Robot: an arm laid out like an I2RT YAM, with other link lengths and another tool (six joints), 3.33 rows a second.
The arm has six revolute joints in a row. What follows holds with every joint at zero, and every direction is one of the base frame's.
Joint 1 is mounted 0.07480 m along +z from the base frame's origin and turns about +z.
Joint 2 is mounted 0.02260 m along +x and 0.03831 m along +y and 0.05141 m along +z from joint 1 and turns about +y.
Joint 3 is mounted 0.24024 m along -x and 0.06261 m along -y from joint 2 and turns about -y.
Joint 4 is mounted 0.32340 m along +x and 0.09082 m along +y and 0.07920 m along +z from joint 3 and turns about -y.
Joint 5 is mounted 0.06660 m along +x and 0.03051 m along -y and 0.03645 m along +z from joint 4 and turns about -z.
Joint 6 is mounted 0.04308 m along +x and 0.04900 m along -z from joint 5 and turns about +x.
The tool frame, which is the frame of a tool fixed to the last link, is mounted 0.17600 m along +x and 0.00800 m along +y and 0.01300 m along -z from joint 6; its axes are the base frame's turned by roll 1.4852, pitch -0.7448 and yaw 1.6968 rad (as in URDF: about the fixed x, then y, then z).
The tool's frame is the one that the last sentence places.
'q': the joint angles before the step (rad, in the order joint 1, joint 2, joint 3, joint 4, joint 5, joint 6). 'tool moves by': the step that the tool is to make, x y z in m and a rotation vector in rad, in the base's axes. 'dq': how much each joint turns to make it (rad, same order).
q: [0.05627 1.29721 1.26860 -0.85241 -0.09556 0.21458]
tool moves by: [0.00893 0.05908 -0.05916 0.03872 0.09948 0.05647]
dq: [0.12437 0.15834 -0.00531 0.07743 0.00077 0.08470]
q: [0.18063 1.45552 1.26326 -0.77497 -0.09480 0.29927]
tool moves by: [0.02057 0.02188 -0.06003 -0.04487 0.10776 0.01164]
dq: [0.05302 0.23689 0.10299 0.02098 0.04005 0.02403]
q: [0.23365 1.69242 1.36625 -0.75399 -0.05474 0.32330]
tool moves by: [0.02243 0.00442 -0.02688 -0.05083 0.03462 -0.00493]
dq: [0.01792 0.15718 0.11598 -0.00457 0.04692 0.00190]
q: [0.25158 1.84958 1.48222 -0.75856 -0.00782 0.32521]
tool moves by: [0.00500 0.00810 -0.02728 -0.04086 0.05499 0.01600]
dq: [0.02328 0.11864 0.08355 -0.02862 0.02594 -0.00343]
